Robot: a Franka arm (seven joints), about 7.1 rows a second.
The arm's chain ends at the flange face. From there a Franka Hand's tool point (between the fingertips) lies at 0.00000 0.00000 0.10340 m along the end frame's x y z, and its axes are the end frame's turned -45 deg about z.
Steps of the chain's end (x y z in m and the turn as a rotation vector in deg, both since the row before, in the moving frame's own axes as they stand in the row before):
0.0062, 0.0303, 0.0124, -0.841, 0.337, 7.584
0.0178, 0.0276, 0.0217, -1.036, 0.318, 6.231
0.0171, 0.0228, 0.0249, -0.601, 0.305, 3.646
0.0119, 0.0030, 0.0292, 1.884, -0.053, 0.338
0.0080, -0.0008, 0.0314, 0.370, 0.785, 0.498
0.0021, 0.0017, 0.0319, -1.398, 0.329, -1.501
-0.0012, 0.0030, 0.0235, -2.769, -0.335, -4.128
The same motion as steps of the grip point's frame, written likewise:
-0.0178, 0.0273, 0.0124, -0.833, -0.356, 7.584
-0.0079, 0.0338, 0.0217, -0.957, -0.508, 6.231
-0.0044, 0.0294, 0.0249, -0.641, -0.209, 3.646
0.0086, 0.0081, 0.0291, 1.370, 1.295, 0.338
0.0077, 0.0056, 0.0314, -0.293, 0.817, 0.498
-0.0011, 0.0049, 0.0319, -1.221, -0.756, -1.501
-0.0068, 0.0045, 0.0234, -1.721, -2.195, -4.128

